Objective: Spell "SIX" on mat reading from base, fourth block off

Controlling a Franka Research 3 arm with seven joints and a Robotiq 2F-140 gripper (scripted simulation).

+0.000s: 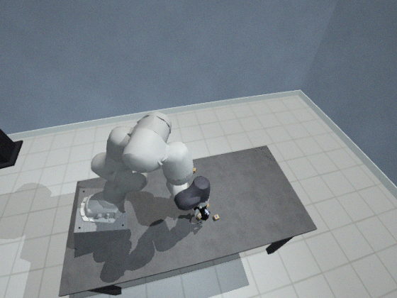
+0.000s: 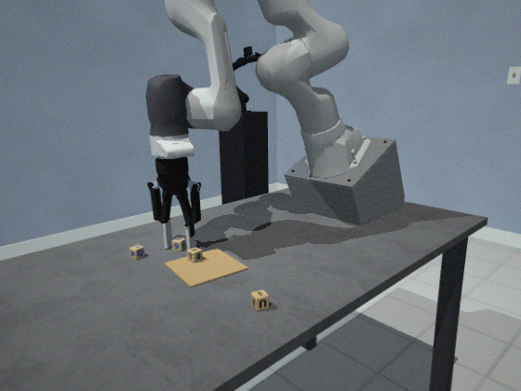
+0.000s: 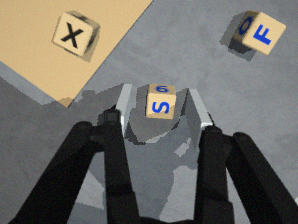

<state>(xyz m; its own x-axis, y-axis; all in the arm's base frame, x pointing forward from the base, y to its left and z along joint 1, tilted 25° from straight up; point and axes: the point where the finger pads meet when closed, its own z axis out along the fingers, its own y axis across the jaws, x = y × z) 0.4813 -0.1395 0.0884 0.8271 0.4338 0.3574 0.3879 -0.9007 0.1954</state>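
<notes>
My hand is 30 mm short of the tan mat, 130 mm to the right of it and 30 mm above it.
</notes>
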